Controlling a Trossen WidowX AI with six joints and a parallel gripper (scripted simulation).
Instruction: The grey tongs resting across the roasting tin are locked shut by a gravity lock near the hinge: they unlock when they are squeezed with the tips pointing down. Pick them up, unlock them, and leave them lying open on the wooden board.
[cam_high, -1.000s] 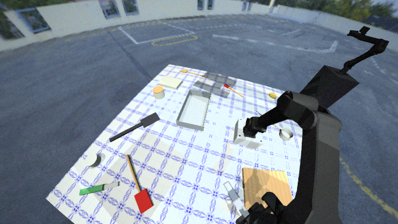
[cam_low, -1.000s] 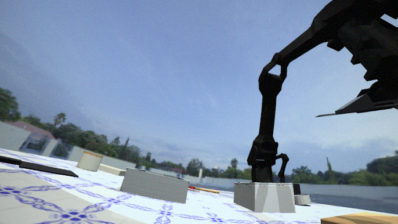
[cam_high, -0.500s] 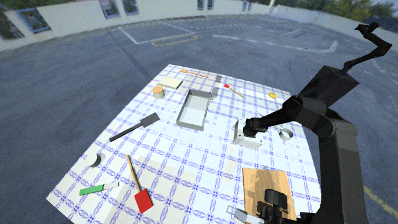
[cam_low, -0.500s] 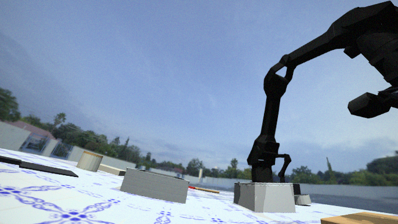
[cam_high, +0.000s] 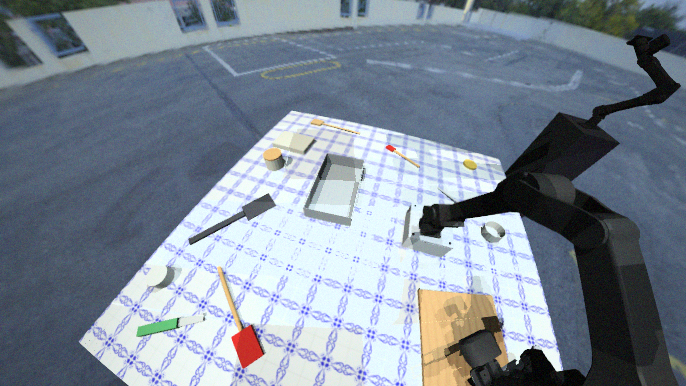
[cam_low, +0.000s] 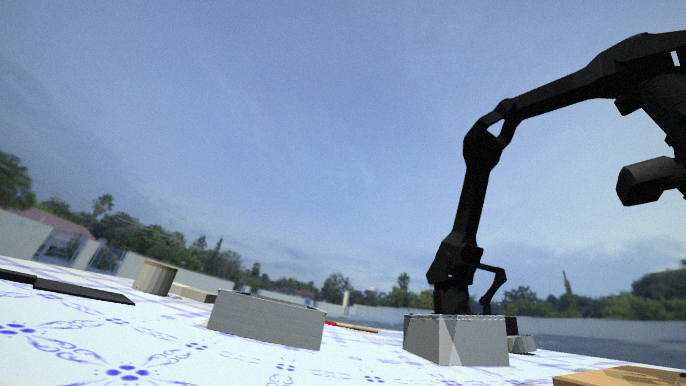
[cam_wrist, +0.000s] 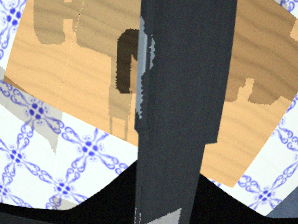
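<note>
Now: gripper tip 7 cm past the wooden board, 3 cm to the left of it and 12 cm above it. Round my gripper tip: black spatula (71 cm ahead, 31 cm to the right, 12 cm below); then grey roasting tin (39 cm ahead, 52 cm to the right, 10 cm below); then red spatula (54 cm ahead, 1 cm to the right, 12 cm below).
</note>
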